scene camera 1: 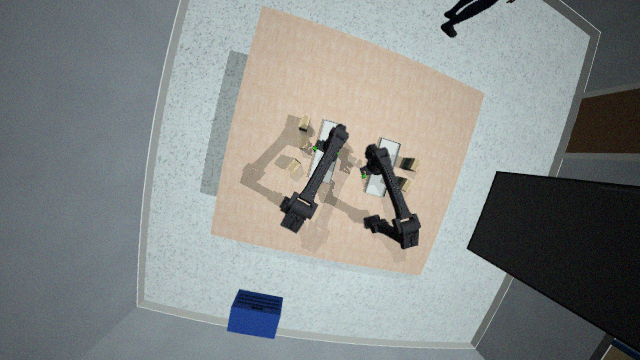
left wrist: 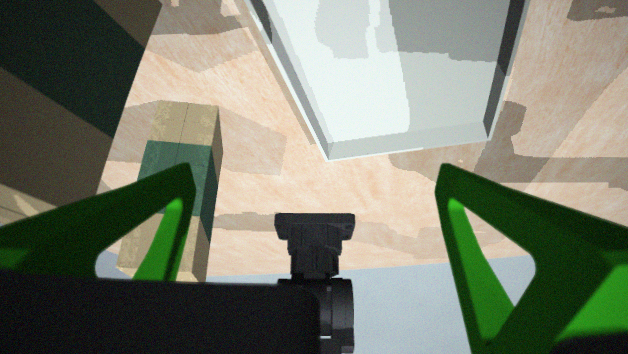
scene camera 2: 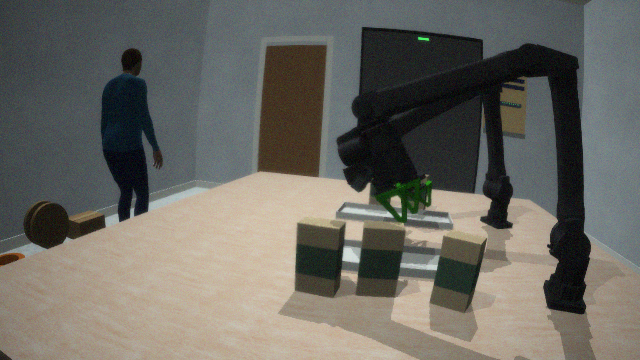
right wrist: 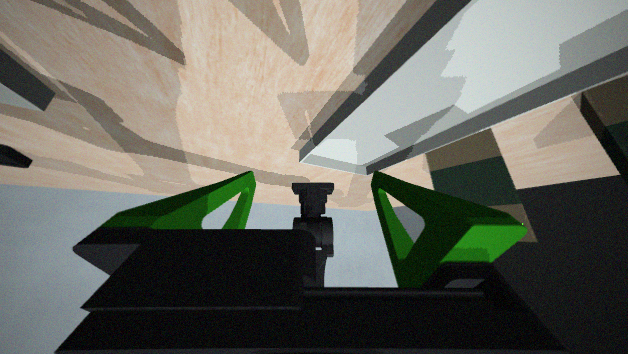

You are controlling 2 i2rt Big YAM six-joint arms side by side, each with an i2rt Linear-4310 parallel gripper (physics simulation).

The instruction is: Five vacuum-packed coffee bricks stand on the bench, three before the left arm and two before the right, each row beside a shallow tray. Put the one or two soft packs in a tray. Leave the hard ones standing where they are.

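Frame: origin at the left arm's base, x ahead, y left, z up, level; millimetres.
Where they show: left gripper, fingertip midpoint: (scene camera 1: 322,155) (left wrist: 315,176) (scene camera 2: 409,218); right gripper, fingertip midpoint: (scene camera 1: 369,176) (scene camera 2: 422,202) (right wrist: 313,177); left arm's base, link origin: (left wrist: 314,223) (scene camera 2: 562,299); right arm's base, link origin: (scene camera 1: 371,221) (scene camera 2: 495,223) (right wrist: 313,186).
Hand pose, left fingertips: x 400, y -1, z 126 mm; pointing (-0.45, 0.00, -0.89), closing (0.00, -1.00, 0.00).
Each offset is from my left fingertips to the top centre of the thing. "spot": to the spot under its first point. Level surfaces: height alone.
Three coffee bricks, tan with dark green bands, stand in a row: one @(113 mm ahead, 187 mm left, 15 mm up) (scene camera 2: 320,257) (scene camera 1: 304,123), a middle one @(14 mm ahead, 132 mm left, 15 mm up) (scene camera 2: 380,259) and one turned askew @(144 mm back, 113 mm left, 15 mm up) (scene camera 2: 458,270) (scene camera 1: 293,166). Their tray @(44 mm ahead, 29 mm right, 104 mm down) (scene camera 2: 420,272) (left wrist: 410,142) lies beside them. My left gripper (left wrist: 315,176) (scene camera 1: 326,151) is open and empty above that tray; two bricks show at the left in its wrist view. My right gripper (right wrist: 313,177) is open and empty near the other tray @(154 mm ahead, 423 mm right, 104 mm down) (scene camera 2: 345,213) (right wrist: 480,115). Two bricks @(spot: 254 mm ahead, 525 mm right, 17 mm down) (scene camera 1: 409,164) @(spot: 122 mm ahead, 554 mm right, 12 mm up) (scene camera 1: 404,184) stand beyond that tray, mostly hidden in scene camera 2.
The bench top @(126 mm down) (scene camera 1: 370,85) (scene camera 2: 200,280) bears both arm bases, at its lower side in scene camera 1. The two grippers are close together over the trays. A person (scene camera 2: 125,125) stands beyond the bench. A blue box (scene camera 1: 255,315) is on the floor.
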